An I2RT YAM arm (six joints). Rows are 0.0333 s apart.
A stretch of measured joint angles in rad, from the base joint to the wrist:
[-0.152 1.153 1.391 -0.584 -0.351 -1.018]
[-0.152 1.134 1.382 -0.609 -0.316 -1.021]
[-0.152 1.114 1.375 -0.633 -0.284 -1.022]
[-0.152 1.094 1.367 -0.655 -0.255 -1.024]
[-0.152 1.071 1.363 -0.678 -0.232 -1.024]
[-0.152 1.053 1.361 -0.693 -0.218 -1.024]
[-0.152 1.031 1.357 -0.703 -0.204 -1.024]
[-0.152 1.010 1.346 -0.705 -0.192 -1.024]
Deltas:
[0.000 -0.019 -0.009 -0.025 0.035 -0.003]
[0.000 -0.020 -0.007 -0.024 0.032 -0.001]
[0.000 -0.020 -0.008 -0.022 0.029 -0.002]
[0.000 -0.023 -0.004 -0.023 0.023 0.000]
[0.000 -0.018 -0.002 -0.015 0.014 0.000]
[0.000 -0.022 -0.004 -0.010 0.014 0.000]
[0.000 -0.021 -0.011 -0.002 0.012 0.000]

